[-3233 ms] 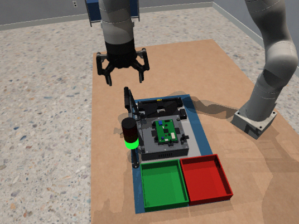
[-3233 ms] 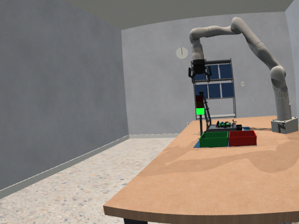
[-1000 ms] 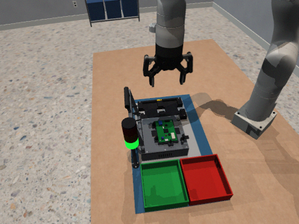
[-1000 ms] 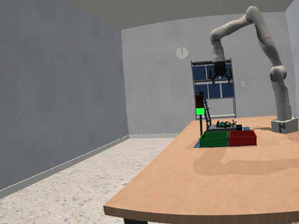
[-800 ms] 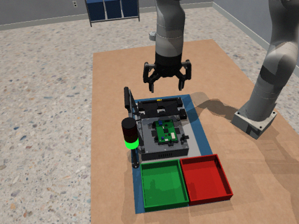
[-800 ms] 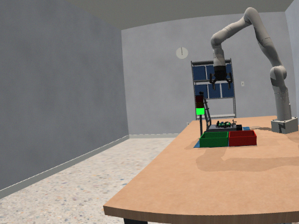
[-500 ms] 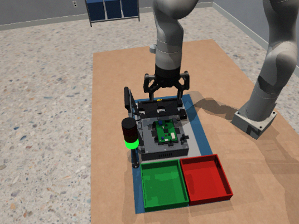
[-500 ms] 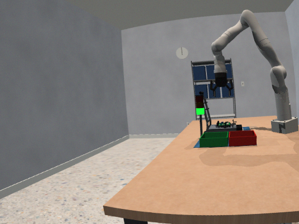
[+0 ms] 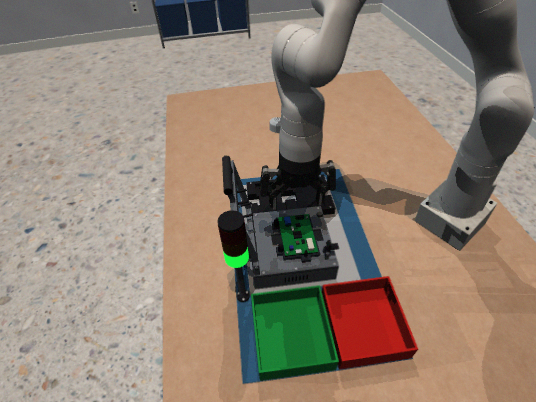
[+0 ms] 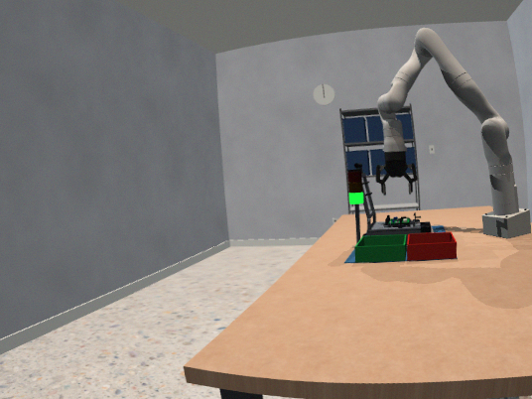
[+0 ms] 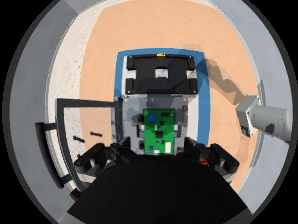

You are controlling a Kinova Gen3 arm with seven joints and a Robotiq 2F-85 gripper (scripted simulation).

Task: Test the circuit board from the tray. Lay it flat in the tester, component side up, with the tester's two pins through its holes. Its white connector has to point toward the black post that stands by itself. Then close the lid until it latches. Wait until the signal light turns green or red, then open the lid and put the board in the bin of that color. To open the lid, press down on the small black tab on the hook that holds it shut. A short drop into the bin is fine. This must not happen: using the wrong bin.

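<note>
The green circuit board is 1 cm to the left of my hand and 9 cm below it. Also, from my hand: red bin 12 cm behind, 20 cm to the left, 15 cm below; green bin 3 cm ahead, 21 cm to the left, 15 cm below; tester lid 11 cm ahead, 1 cm to the left, 2 cm above.
</note>
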